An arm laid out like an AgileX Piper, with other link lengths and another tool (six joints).
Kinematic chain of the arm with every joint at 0, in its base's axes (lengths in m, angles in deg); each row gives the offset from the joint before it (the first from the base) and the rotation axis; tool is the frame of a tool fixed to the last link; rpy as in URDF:
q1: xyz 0 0 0.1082 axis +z
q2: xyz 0 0 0 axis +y
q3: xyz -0.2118 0 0.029 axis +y
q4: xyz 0.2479 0 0.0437 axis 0.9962 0 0.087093
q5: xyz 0 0 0 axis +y
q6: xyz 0.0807 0 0.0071 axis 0.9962 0 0.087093
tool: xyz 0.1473 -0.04 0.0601 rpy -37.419 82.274 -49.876
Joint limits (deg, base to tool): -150..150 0..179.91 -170..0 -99.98..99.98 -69.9..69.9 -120..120
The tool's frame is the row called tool.
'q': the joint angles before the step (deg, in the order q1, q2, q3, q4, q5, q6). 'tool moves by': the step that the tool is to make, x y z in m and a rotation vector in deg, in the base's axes. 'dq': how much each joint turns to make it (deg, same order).
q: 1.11, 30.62, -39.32, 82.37, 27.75, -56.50
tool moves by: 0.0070, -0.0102, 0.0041, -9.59, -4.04, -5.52
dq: -0.03, 1.70, 0.00, -0.16, -3.93, -11.64
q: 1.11, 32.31, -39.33, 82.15, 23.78, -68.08
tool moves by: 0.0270, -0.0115, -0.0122, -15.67, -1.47, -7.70
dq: 0.08, 6.51, -1.08, -1.74, -6.12, -16.05
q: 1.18, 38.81, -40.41, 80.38, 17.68, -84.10
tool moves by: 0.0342, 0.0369, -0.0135, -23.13, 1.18, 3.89
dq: 0.00, 11.84, -9.08, -15.21, 5.37, -7.95
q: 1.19, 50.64, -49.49, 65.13, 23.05, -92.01
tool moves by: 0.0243, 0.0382, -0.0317, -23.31, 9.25, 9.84
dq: -0.01, 13.50, -18.65, -28.01, 18.85, 6.90
